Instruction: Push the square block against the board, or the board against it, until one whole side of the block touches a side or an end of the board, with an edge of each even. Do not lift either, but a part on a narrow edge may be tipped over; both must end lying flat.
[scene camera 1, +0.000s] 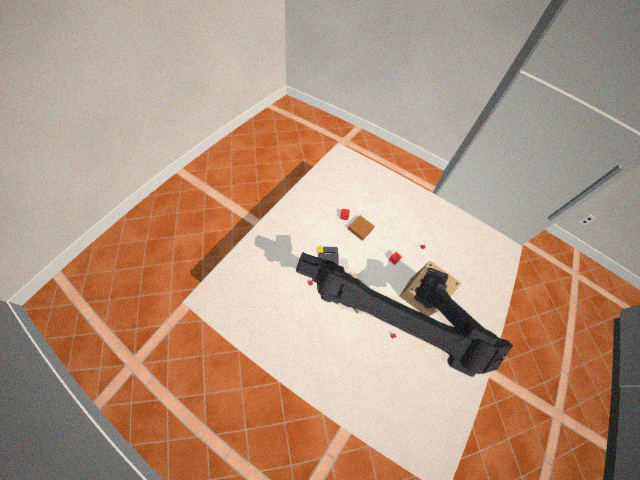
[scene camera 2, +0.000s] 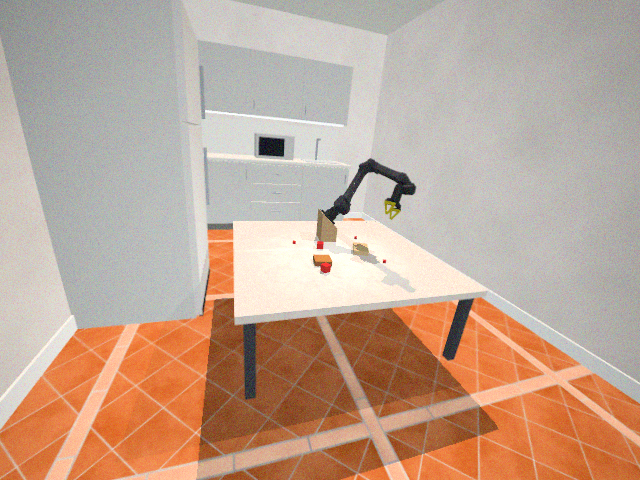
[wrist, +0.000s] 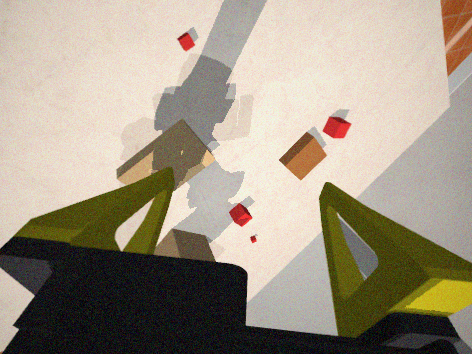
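Pixels of known places: gripper, between the fingertips: (scene camera 2: 388, 216) (wrist: 247, 182); arm's base, origin of its link: (scene camera 1: 433, 283) (scene camera 2: 327, 217).
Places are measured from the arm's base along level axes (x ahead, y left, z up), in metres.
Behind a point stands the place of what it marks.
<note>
The square block (scene camera 1: 360, 227) {x 0.387, y -0.185, z -0.129 m} (scene camera 2: 322, 259) {x 0.403, y -0.205, z -0.129 m} (wrist: 304, 157) {x 0.390, y -0.178, z -0.129 m} is orange-brown and lies flat on the table. The board (scene camera 2: 360, 249) {x 0.312, y 0.109, z -0.129 m} (wrist: 182, 150) {x 0.313, y 0.130, z -0.129 m} is pale tan wood and lies flat, apart from the block; the arm's shadow falls on it. In scene camera 1 the arm hides nearly all of the board. My gripper (scene camera 2: 391, 212) {x 0.422, y 0.201, z 0.121 m} (wrist: 247, 182) {x 0.422, y 0.201, z 0.121 m} is open and empty, high above the table. In the wrist view the left fingertip overlaps the board's near edge in the picture, and the block shows between the fingertips, farther up. In scene camera 1 a yellow part of one finger shows.
A red cube (scene camera 1: 344, 213) {x 0.493, y -0.213, z -0.118 m} (scene camera 2: 325, 267) {x 0.512, y -0.236, z -0.125 m} (wrist: 337, 127) {x 0.492, y -0.202, z -0.122 m} sits close beside the block. Another red cube (scene camera 1: 395, 257) {x 0.171, y -0.108, z -0.118 m} (scene camera 2: 320, 244) {x 0.186, y -0.124, z -0.125 m} (wrist: 240, 214) {x 0.180, y -0.100, z -0.126 m} sits between the block and the wooden arm mount (scene camera 1: 421, 304) {x -0.009, y 0.066, z -0.093 m} (scene camera 2: 326, 232) {x 0.066, y -0.029, z -0.088 m}. Several smaller red cubes are scattered on the table (scene camera 1: 289, 330) {x 0.449, y 0.416, z -0.159 m} (scene camera 2: 268, 289) {x 0.602, y -0.568, z -0.158 m}.
</note>
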